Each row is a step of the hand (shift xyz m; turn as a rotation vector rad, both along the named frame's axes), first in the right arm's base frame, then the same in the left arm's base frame.
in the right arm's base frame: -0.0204 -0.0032 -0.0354 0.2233 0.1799 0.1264
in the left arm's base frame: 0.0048 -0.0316 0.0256 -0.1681 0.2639 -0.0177
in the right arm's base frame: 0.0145 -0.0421 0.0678 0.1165 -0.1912 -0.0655
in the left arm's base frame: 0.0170 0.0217 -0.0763 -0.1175 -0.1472 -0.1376
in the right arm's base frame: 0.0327 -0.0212 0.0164 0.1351 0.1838 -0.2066
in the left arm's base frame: -0.0217 0.0048 -0.0360 -0.2201 0.0149 0.2146
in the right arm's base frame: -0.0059 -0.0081 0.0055 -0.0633 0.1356 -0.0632
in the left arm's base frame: 0.0082 -0.0031 -0.0073 0.0221 0.0333 0.1575
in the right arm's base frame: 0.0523 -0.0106 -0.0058 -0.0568 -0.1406 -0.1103
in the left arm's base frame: -0.0493 0.0014 -0.0212 0.0192 -0.1857 -0.0174
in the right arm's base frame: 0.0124 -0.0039 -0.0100 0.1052 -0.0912 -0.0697
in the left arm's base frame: -0.0150 -0.0066 -0.0008 -0.1167 -0.0848 -0.0586
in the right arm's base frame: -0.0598 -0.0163 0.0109 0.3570 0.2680 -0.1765
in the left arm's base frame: 0.0603 -0.0180 0.0010 -0.4176 0.1467 0.1857
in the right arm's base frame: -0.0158 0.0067 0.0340 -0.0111 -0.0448 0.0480
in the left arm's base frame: 0.0274 0.0243 -0.0105 0.0327 0.0000 -0.0580
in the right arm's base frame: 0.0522 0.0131 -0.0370 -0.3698 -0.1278 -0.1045
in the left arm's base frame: -0.0635 -0.0040 0.0149 0.3067 -0.2487 0.0901
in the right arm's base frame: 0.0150 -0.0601 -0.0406 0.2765 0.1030 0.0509
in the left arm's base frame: -0.0251 -0.0654 -0.0242 -0.2407 0.1722 -0.0455
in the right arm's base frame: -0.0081 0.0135 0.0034 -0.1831 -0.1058 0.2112
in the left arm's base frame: 0.0077 0.0096 0.0104 0.2596 0.0298 -0.1450
